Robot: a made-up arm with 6 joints. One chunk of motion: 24 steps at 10 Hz.
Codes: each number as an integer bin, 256 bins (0 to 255) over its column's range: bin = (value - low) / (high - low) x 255, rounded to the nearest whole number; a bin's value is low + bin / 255 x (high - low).
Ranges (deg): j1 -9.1..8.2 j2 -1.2..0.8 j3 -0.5..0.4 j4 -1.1..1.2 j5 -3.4..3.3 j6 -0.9..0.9
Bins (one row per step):
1: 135 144 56 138 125 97
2: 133 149 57 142 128 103
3: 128 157 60 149 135 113
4: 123 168 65 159 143 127
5: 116 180 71 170 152 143
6: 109 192 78 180 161 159
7: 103 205 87 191 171 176
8: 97 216 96 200 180 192
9: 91 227 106 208 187 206
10: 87 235 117 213 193 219
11: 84 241 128 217 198 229
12: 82 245 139 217 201 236
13: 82 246 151 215 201 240
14: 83 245 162 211 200 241
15: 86 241 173 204 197 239
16: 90 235 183 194 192 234
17: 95 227 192 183 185 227
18: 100 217 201 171 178 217
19: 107 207 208 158 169 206
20: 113 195 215 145 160 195
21: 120 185 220 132 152 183
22: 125 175 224 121 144 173
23: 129 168 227 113 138 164
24: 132 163 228 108 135 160
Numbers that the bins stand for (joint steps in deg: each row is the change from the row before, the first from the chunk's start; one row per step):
1: 0.059 -0.071 -0.302 0.145 -0.116 -0.215
2: -0.077 -0.031 -0.299 0.181 -0.037 -0.173
3: -0.416 0.031 -0.288 0.244 0.147 -0.102
4: -0.755 0.118 -0.271 0.334 0.357 -0.004
5: -1.230 0.212 -0.249 0.433 0.594 0.109
6: -1.705 0.306 -0.225 0.524 0.830 0.222
7: -2.112 0.408 -0.193 0.623 1.093 0.342
8: -2.519 0.494 -0.161 0.704 1.329 0.455
9: -2.926 0.580 -0.126 0.776 1.513 0.554
10: -3.198 0.643 -0.087 0.821 1.671 0.646
11: -3.401 0.690 -0.048 0.857 1.802 0.716
12: -3.537 0.722 -0.009 0.857 1.881 0.766
13: -3.537 0.729 0.033 0.839 1.881 0.794
14: -3.469 0.722 0.072 0.803 1.855 0.801
15: -3.265 0.690 0.111 0.740 1.776 0.787
16: -2.994 0.643 0.146 0.650 1.645 0.752
17: -2.655 0.580 0.178 0.551 1.461 0.702
18: -2.316 0.502 0.209 0.442 1.277 0.632
19: -1.841 0.424 0.234 0.325 1.040 0.554
20: -1.434 0.329 0.259 0.208 0.804 0.476
21: -0.959 0.251 0.276 0.091 0.594 0.392
22: -0.620 0.173 0.291 -0.009 0.384 0.321
23: -0.348 0.118 0.301 -0.081 0.226 0.258
24: -0.145 0.078 0.305 -0.126 0.147 0.229

